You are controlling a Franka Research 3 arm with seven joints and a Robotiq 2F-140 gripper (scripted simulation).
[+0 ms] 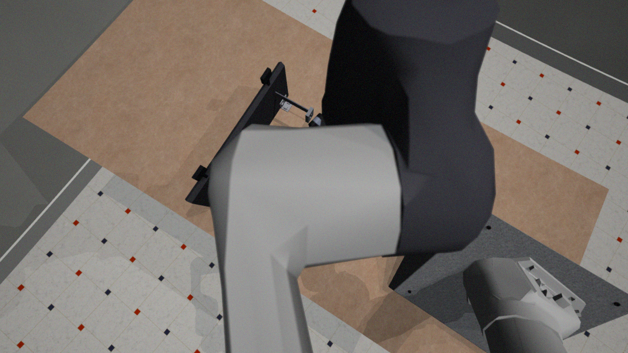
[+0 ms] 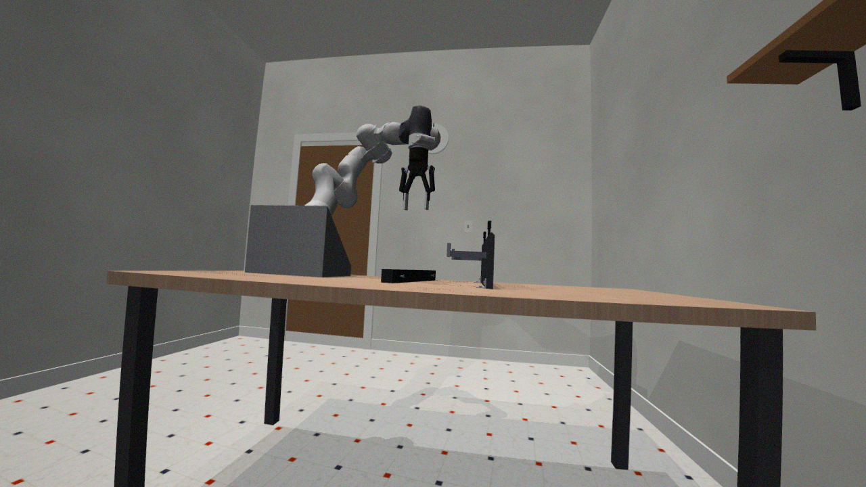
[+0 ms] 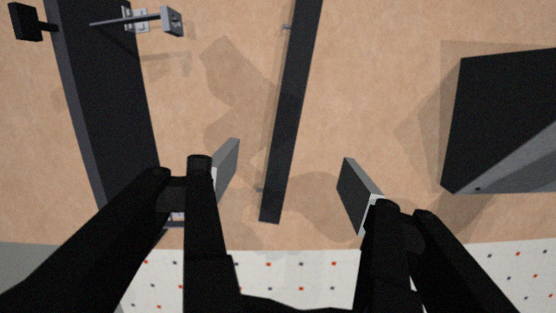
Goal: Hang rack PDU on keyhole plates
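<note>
Now: the rack PDU 2 cm ahead of my hand and 29 cm below it. The rest, counted from my hand: dark upright board 28 cm ahead, 22 cm below.
</note>
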